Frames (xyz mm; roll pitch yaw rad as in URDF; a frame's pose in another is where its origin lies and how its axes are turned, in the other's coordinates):
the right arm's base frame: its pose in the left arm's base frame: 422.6 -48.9 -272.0 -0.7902 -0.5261 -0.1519
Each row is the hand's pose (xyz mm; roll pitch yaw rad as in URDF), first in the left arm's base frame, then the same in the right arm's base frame.
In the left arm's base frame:
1: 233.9 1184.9 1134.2 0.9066 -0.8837 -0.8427
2: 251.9 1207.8 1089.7 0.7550 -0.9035 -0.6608
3: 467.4 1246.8 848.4 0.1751 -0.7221 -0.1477
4: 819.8 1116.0 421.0 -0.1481 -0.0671 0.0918
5: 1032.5 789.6 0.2 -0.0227 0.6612 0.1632
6: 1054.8 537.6 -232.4 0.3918 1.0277 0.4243
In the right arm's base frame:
1: 383.4 -159.0 1833.8 1.2349 -0.0106 -0.6249
2: 373.4 -108.7 1819.7 1.2212 -0.0729 -0.5274
3: 431.4 163.5 1650.2 0.9774 -0.1397 -0.1379
4: 535.1 504.0 1206.1 0.7489 0.1307 0.4981
5: 548.3 650.8 651.9 1.0676 0.4837 1.1759
6: 483.6 642.3 314.5 1.5009 0.4939 1.6335

